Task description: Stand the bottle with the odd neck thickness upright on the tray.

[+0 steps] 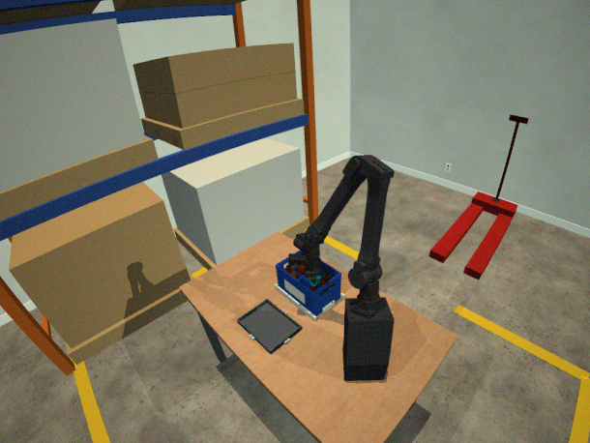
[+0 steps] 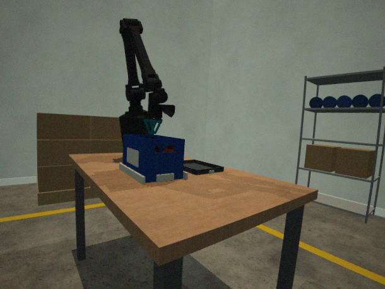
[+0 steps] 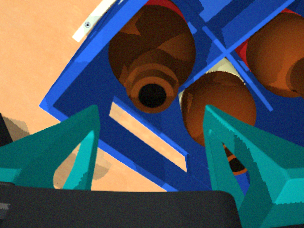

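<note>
My gripper is now 8 cm short of the crate, 6 cm to the left of it and 11 cm above it. Round my hand: bottle (18 cm ahead, 2 cm to the right, 10 cm below); dark tray (9 cm ahead, 23 cm to the left, 18 cm below).
</note>
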